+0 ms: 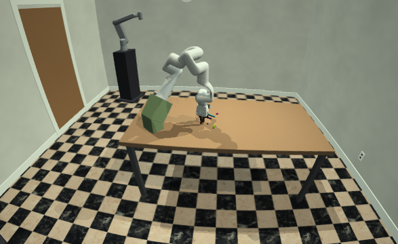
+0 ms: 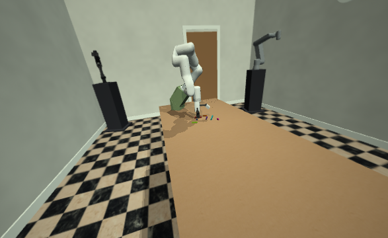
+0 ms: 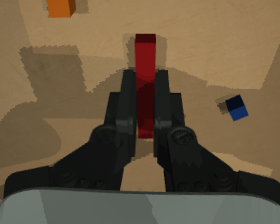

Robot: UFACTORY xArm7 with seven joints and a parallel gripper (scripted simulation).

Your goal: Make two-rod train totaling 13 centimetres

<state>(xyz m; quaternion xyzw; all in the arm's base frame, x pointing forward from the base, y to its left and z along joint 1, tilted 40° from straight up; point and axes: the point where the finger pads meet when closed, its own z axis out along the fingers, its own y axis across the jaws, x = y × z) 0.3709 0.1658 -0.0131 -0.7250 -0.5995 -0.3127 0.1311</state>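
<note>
Now: the red rod 2 cm below my hand. The rest, counted from my hand: orange rod 7 cm to the left, 3 cm behind, 2 cm below; small blue rod 6 cm ahead, 2 cm to the right, 2 cm below; purple rod 8 cm to the left, 3 cm ahead, 2 cm below.
</note>
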